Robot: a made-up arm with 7 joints.
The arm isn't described. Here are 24 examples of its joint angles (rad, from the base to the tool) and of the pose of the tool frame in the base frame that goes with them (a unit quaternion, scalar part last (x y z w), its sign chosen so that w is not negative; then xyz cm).
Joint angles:
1: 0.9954 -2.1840 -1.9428 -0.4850 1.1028 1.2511 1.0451
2: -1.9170 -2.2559 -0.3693 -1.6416 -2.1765 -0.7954 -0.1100
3: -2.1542 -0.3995 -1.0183 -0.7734 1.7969 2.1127 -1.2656
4: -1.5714 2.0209 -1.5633 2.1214 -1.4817 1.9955 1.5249
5: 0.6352 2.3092 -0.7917 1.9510 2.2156 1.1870 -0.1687
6: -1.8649 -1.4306 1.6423 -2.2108 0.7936 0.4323 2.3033
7: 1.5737 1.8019 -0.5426 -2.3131 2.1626 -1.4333 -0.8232
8: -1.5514 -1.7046 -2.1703 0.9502 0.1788 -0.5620 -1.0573
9: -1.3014 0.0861 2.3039 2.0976 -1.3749 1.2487 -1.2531
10: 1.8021 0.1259 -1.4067 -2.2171 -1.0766 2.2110 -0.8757
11: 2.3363 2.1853 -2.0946 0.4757 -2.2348 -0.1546 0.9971
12: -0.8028 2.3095 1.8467 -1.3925 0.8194 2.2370 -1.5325
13: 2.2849 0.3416 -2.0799 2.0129 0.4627 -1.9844 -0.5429
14: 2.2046 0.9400 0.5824 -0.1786 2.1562 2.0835 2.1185
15: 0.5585 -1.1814 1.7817 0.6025 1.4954 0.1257 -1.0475
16: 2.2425 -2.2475 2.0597 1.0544 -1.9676 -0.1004 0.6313
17: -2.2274 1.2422 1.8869 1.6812 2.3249 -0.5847 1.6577
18: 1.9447 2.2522 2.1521 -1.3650 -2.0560 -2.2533 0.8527
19: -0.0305 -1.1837 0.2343 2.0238 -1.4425 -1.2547 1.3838
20: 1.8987 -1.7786 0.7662 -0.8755 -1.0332 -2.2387 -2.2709
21: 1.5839 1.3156 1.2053 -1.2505 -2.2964 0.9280 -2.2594
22: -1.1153 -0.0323 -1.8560 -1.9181 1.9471 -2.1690 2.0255
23: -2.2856 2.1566 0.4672 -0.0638 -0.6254 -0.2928 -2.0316
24: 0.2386 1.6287 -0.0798 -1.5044 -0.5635 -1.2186 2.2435
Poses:
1: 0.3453 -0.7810 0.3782 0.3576 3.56 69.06 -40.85
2: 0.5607 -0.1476 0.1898 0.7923 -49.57 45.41 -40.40
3: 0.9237 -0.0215 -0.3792 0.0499 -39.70 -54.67 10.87
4: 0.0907 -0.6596 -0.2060 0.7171 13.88 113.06 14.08
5: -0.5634 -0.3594 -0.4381 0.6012 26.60 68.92 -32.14
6: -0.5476 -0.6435 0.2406 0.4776 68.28 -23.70 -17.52
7: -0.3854 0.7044 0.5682 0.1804 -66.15 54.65 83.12
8: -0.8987 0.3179 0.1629 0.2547 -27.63 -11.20 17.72
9: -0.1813 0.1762 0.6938 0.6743 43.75 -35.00 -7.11
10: 0.1681 0.7740 0.2825 0.5411 -39.31 -80.20 43.81
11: 0.0225 0.1076 0.0261 0.9936 -45.13 37.41 27.51
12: 0.3199 0.0214 0.6073 0.7269 -23.76 -36.15 10.06
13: 0.5211 0.4447 0.3780 0.6228 -68.18 -15.18 65.06
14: -0.6090 0.1307 0.2641 0.7364 -57.48 -33.55 2.32
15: -0.1699 -0.1859 -0.5848 0.7711 23.85 15.38 15.33
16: -0.9174 0.2687 0.1818 0.2303 -3.89 10.34 -5.41
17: -0.4469 -0.2510 0.6910 0.5097 34.05 -1.56 17.47
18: 0.5549 0.7604 0.0746 0.3290 23.48 -29.86 3.37
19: 0.1557 0.6156 -0.0987 0.7662 15.30 -25.43 41.11
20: 0.1999 -0.9575 -0.0832 0.1904 21.29 65.94 43.71
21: -0.0645 -0.3826 -0.4662 0.7951 32.12 23.97 7.79
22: -0.5955 -0.3788 0.1509 0.6922 22.80 -87.32 -18.56
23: -0.1249 -0.7687 -0.2489 0.5758 69.05 27.20 23.55
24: 0.3013 -0.8905 0.2230 0.2578 -65.71 44.30 -54.11
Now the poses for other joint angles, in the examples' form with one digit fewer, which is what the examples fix.
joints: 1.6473 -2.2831 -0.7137 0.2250 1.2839 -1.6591 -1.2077
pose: -0.566 -0.023 0.583 0.582 -16.3 4.7 -11.5
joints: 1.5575 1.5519 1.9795 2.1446 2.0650 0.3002 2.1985
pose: 0.780 0.593 -0.150 0.136 -1.6 30.6 22.2
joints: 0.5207 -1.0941 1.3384 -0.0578 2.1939 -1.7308 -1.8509
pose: -0.026 -0.276 -0.910 0.309 46.1 5.0 23.9
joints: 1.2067 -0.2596 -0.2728 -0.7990 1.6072 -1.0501 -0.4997
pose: 0.420 0.023 -0.394 0.817 9.9 -4.8 59.2
